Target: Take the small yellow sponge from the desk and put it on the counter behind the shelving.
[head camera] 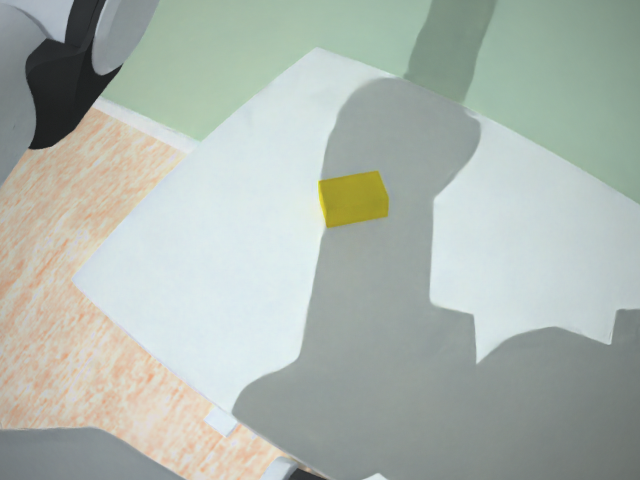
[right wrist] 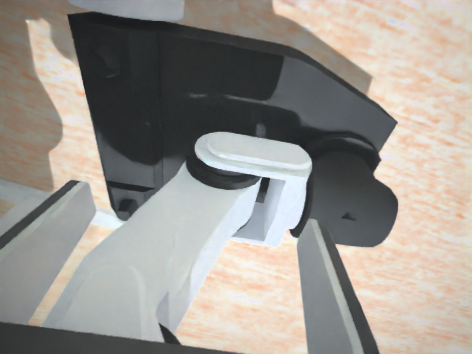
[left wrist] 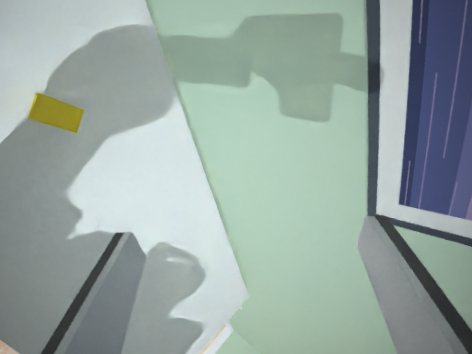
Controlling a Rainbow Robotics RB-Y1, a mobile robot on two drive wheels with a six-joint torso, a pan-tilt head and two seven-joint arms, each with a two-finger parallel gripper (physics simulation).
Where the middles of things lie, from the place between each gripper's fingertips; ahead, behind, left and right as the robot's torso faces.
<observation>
The small yellow sponge (head camera: 344, 200) lies 6 cm ahead of my left hand, 3 cm to the left of it and 67 cm below it. Also, from my left hand: framed picture (left wrist: 412, 59) (42 cm ahead, 16 cm to the right, 13 cm above).
Now: right hand 660 mm short of the small yellow sponge, 470 mm to the right of it and 170 mm below it. Round my right hand: framed picture: 1020 mm ahead, 980 mm above, 280 mm to the left.
</observation>
